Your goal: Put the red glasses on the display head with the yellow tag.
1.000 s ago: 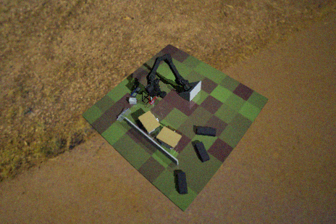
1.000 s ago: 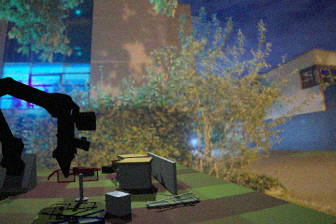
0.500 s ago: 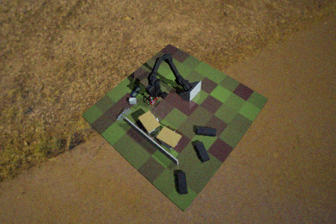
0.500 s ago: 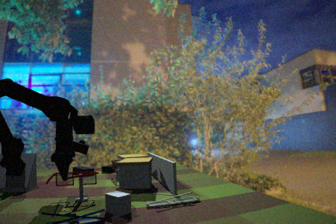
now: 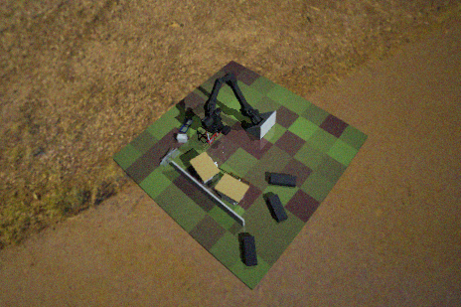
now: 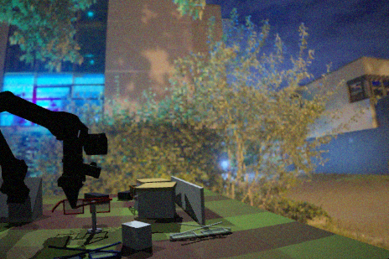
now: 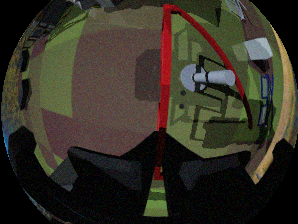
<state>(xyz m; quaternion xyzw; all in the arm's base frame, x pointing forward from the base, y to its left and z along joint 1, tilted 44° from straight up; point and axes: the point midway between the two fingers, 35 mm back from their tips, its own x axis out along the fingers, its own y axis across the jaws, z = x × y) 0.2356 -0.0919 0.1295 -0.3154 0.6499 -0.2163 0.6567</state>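
Right now the short post is 6 cm ahead of my gripper tip, 4 cm to the right of it and 4 cm below it. The rest, counted from my gripper tip: cube: 18 cm to the right, 18 cm ahead, 3 cm below; long panel: 37 cm ahead, 25 cm to the left, 1 cm below.
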